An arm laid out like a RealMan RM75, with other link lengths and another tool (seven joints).
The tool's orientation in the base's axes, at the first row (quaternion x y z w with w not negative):
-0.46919 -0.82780 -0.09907 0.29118
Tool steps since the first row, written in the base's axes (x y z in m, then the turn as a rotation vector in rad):
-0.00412 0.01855 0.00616 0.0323 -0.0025 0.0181
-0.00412 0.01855 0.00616 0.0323 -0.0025 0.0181
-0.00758 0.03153 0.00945 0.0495 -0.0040 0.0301
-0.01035 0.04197 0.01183 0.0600 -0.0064 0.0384
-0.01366 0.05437 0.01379 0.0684 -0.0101 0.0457
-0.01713 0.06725 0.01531 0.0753 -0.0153 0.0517
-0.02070 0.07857 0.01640 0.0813 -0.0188 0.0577
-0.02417 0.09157 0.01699 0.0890 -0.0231 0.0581
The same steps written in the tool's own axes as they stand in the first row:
0.01849 0.00591 0.00472 -0.0040 0.0236 -0.0283
0.01849 0.00591 0.00472 -0.0040 0.0236 -0.0283
0.03106 0.00967 0.00907 -0.0049 0.0359 -0.0454
0.04102 0.01274 0.01279 -0.0059 0.0424 -0.0573
0.05236 0.01646 0.01791 -0.0077 0.0466 -0.0681
0.06385 0.02035 0.02366 -0.0107 0.0489 -0.0779
0.07401 0.02337 0.02911 -0.0121 0.0514 -0.0866
0.08505 0.02743 0.03567 -0.0179 0.0554 -0.0918

